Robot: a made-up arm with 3 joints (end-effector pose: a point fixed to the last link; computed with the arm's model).
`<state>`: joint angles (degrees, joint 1 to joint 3).
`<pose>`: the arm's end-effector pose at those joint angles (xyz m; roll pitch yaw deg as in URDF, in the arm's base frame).
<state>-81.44 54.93 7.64</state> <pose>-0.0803 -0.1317 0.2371 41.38 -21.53 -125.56</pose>
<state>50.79 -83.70 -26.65</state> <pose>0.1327 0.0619 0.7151 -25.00 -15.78 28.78</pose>
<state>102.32 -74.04 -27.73</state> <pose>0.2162 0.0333 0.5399 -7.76 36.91 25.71</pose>
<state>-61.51 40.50 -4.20</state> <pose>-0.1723 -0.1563 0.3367 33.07 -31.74 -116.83</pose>
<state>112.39 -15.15 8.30</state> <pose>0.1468 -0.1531 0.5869 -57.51 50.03 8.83</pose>
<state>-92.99 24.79 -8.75</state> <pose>-0.0630 -0.1685 0.3244 73.89 -20.00 -134.51</pose>
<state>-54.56 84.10 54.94</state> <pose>-0.2489 -0.0465 0.2040 -25.41 -54.79 -89.41</pose>
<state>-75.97 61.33 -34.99</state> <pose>-0.1394 -0.1355 0.2637 38.73 18.23 -103.69</pose>
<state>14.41 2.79 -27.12</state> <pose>-0.1004 -0.1565 0.6933 -38.70 -26.88 -49.30</pose>
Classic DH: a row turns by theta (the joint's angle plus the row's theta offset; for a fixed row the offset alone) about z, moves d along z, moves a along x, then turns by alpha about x. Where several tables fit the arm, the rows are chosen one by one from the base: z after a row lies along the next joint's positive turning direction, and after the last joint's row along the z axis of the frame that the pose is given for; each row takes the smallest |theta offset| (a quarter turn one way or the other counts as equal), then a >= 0, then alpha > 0; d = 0 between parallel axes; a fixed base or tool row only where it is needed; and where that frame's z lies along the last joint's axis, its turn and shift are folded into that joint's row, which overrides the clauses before.
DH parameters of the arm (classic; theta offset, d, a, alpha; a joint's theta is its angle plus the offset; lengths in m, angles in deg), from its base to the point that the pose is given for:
base (fixed): 0 0.5395 0.0028 -90
joint 1: -21.48 0.0586 -0.1476 -76.67
joint 2: -84.44 -0.3283 -0.2209 132.64
joint 3: 86.68 -0.1518 0.054 79.75
tool (fixed): -170.2 0.0395 0 0

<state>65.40 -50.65 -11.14</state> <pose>0.1465 -0.0504 0.6491 -38.94 0.22 14.36</pose>
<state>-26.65 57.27 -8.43</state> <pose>-0.2924 -0.1290 0.4472 -13.47 -25.06 -100.57</pose>
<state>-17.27 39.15 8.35</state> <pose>-0.2659 -0.1604 0.5053 -30.95 -50.98 -71.65</pose>
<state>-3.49 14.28 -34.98</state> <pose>-0.1706 -0.1661 0.6458 -18.45 -25.44 -72.95</pose>
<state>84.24 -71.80 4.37</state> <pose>0.1870 0.0049 0.5805 -21.09 -6.13 35.82</pose>
